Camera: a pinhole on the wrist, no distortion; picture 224 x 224 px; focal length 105.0 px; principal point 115.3 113.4 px. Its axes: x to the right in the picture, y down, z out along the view. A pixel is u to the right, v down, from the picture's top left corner.
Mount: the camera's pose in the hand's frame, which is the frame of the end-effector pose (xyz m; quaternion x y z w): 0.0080 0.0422 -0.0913 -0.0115 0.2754 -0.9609 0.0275
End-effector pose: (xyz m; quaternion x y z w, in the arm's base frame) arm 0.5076 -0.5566 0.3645 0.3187 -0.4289 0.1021 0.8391
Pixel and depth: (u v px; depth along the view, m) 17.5 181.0 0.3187
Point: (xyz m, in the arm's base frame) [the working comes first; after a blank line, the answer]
In the camera's frame: -0.2968 0.2052 0.3187

0.7877 -0.8515 0.5231
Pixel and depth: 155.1 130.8 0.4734
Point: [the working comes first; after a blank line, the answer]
In the camera's frame: 0.1794 0.0784 0.4734

0.3661 -0.9305 0.2352
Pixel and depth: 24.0 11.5 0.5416
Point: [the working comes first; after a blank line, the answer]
In the camera's frame: -0.4709 -0.5256 0.5416

0.2743 -0.8277 1.1147
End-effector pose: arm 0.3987 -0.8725 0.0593 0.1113 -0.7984 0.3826 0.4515
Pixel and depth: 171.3 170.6 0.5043
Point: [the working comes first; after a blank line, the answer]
In the camera's frame: 0.2690 0.2747 0.5043

0.6536 -1.3707 0.0584
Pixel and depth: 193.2 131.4 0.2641
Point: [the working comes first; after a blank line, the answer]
In the camera's frame: 0.1959 0.0453 0.2641

0.5055 -1.0808 -0.0400
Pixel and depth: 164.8 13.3 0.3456
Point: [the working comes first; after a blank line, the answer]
In the camera's frame: 0.1629 -0.3295 0.3456

0.1804 -1.0794 -0.2462
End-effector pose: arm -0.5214 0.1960 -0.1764 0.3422 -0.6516 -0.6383 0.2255
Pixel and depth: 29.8 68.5 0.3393
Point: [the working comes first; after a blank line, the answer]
In the camera's frame: -0.2763 -0.1451 0.3393

-0.9124 0.1672 -0.2384
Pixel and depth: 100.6 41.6 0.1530
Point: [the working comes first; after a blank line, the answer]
In the camera's frame: -0.0214 -0.1046 0.1530

-0.6181 0.2348 -0.1381
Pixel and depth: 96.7 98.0 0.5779
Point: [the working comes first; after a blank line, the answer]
In the camera's frame: -0.1024 -0.0848 0.5779

-0.9006 0.4115 -0.4145
